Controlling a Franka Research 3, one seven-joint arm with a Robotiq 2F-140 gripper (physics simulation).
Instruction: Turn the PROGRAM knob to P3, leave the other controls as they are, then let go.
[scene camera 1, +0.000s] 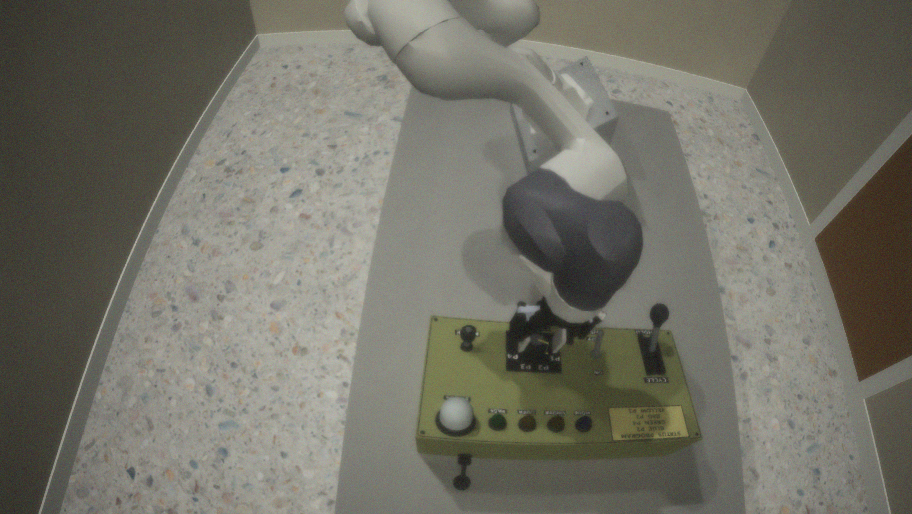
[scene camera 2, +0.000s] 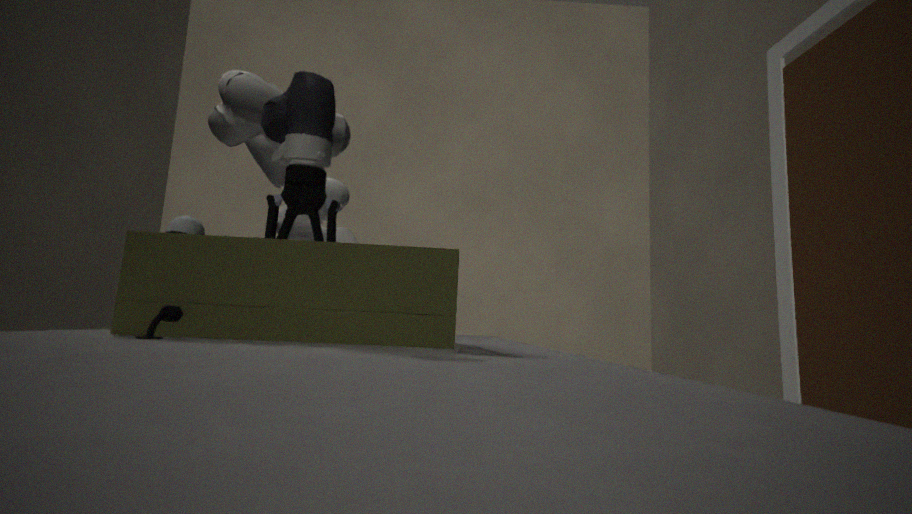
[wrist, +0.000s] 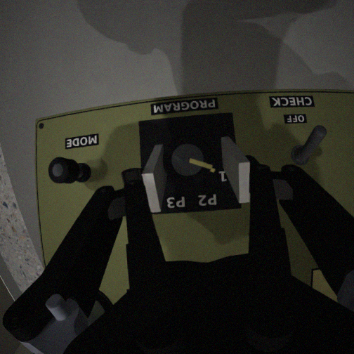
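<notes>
The PROGRAM knob (wrist: 186, 160) is a round grey dial on a black plate (wrist: 150, 131) (scene camera 1: 512, 363). In the wrist view its yellow pointer (wrist: 201, 164) points at the P1 label, whose letter is partly hidden by a finger. The P3 label (wrist: 176, 201) (scene camera 1: 527, 367) and the P2 label (wrist: 207, 200) are readable; P4 shows in scene camera 1 but not in the wrist view. My gripper (wrist: 193, 155) (scene camera 1: 540, 343) (scene camera 2: 300, 233) is partly open, one pale pad on each side of the knob, with gaps between pads and knob. Its fingertips are hidden behind the box in scene camera 2.
The green panel (scene camera 1: 510, 389) (scene camera 2: 287, 287) also bears the MODE knob (wrist: 64, 170) (scene camera 1: 467, 335), the CHECK toggle (wrist: 310, 144) (scene camera 1: 597, 344), the CYCLE lever (scene camera 1: 658, 319), a white dome (scene camera 1: 456, 415) and several coloured buttons. A black lever (scene camera 1: 462, 475) (scene camera 2: 167, 314) stands at its front side.
</notes>
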